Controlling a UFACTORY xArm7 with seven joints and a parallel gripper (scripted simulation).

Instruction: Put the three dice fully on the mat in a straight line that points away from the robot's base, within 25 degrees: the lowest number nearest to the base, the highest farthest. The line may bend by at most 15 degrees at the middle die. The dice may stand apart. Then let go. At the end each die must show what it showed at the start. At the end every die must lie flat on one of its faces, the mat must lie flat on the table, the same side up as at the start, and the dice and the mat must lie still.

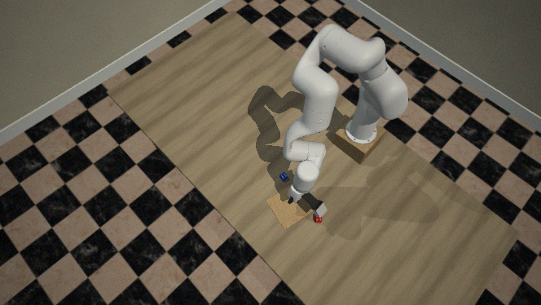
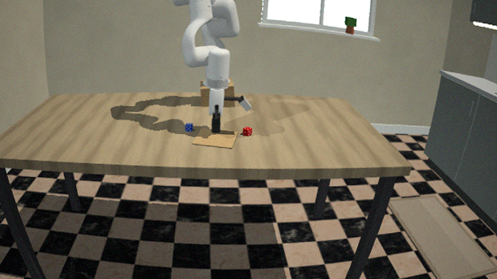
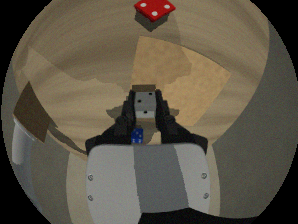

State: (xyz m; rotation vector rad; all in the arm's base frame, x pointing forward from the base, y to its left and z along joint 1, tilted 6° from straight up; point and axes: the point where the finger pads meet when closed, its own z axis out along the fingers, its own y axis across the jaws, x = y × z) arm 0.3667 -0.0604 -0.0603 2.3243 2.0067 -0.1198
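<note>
Now: the white die 10 mm below my hand. Also, from my hand: blue die (30 mm behind, 100 mm to the right, 20 mm below); then red die (20 mm ahead, 110 mm to the left, 20 mm below); then tan mat (50 mm ahead, 10 mm to the right, 30 mm below).
</note>
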